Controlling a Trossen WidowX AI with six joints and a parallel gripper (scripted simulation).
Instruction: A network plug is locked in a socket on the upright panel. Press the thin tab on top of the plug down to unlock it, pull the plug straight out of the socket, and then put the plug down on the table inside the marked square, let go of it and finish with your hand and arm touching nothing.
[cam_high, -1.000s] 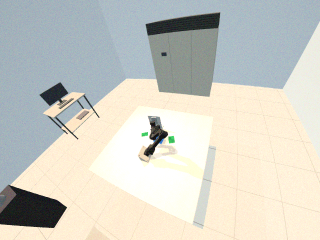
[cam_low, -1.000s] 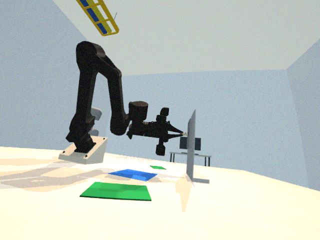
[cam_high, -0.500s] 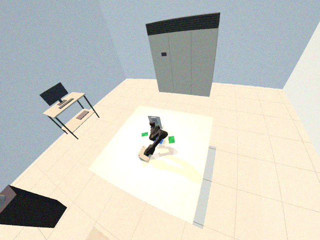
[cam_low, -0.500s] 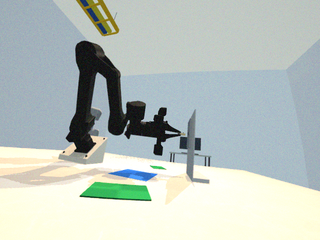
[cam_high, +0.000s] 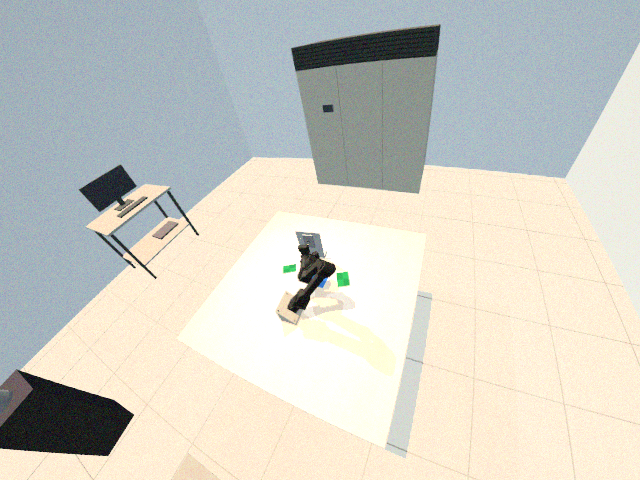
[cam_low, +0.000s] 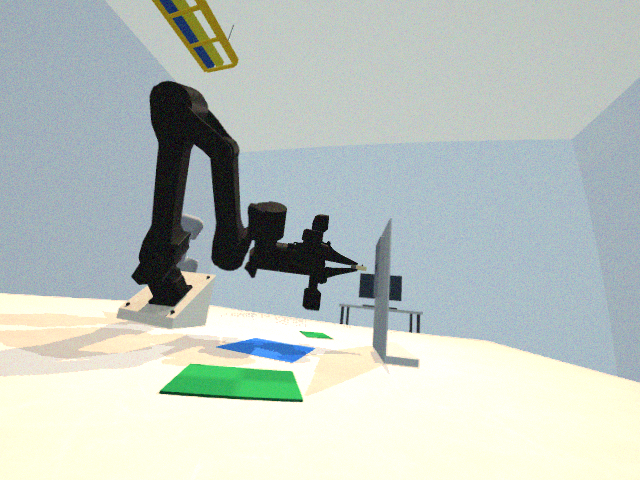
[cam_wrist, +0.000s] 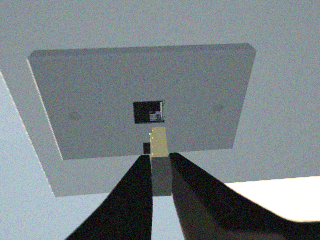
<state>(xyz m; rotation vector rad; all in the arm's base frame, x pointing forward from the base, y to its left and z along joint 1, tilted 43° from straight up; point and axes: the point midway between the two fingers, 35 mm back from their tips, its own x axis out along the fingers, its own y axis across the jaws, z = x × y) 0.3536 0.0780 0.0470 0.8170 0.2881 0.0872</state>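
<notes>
Now: gripper tip 130 mm past the blue square, 90 mm to the left of it and 160 mm above it. Round my gripper tip: network plug: right at my gripper tip; then upright grey panel: 60 mm ahead, 50 mm below.
</notes>
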